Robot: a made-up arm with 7 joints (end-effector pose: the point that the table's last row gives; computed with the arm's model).
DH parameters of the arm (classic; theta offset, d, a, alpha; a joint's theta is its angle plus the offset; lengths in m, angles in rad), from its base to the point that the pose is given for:
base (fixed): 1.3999 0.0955 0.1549 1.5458
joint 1: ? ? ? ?
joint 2: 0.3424 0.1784 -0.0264 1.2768
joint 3: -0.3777 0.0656 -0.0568 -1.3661
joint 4: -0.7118 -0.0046 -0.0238 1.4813
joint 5: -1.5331 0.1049 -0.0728 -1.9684
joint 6: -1.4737 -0.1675 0 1.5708
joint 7: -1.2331 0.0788 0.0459 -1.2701
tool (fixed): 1.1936 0.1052 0 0
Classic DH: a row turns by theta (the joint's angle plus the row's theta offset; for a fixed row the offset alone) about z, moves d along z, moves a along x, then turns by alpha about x.
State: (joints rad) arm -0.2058 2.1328 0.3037 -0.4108 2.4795 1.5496 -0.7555
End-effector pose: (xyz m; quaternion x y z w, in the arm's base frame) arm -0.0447 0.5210 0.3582 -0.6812 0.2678 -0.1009 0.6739
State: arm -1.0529 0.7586 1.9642 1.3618 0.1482 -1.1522 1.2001
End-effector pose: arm -0.3359 0.3441 0.1019 0.4729 0.5909 -0.5644 0.3296
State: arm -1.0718 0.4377 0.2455 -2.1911 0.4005 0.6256 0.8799
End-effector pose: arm -0.0905 0.0234 -0.2407 0.1713 -0.8110 0.0695 0.5551
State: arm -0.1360 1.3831 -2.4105 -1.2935 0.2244 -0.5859 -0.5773
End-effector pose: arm 0.0433 0.0480 -0.1114 0.2986 0.6419 -0.0568 0.7040
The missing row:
joint 1: 1.2477 -0.1223 -0.0328 1.9488
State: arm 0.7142 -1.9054 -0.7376 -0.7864 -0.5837 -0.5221 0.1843
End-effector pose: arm -0.3052 0.6625 0.2193 -0.8079 -0.3519 -0.2235 0.4165
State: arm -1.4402 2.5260 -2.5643 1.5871 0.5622 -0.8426 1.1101
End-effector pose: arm 0.1037 0.0307 -0.2059 0.0673 -0.0332 0.6831 0.7264
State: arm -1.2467 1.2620 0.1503 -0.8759 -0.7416 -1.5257 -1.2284
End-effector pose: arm -0.3817 0.0483 -0.3298 0.0566 -0.9878 0.1124 0.0919
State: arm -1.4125 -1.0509 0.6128 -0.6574 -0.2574 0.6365 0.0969
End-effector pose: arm -0.0243 -0.2681 -0.1392 0.2716 -0.2776 0.3490 0.8529
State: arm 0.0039 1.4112 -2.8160 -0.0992 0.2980 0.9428 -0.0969
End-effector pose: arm 0.2391 0.4696 0.0636 -0.3408 0.4715 0.6711 0.4596
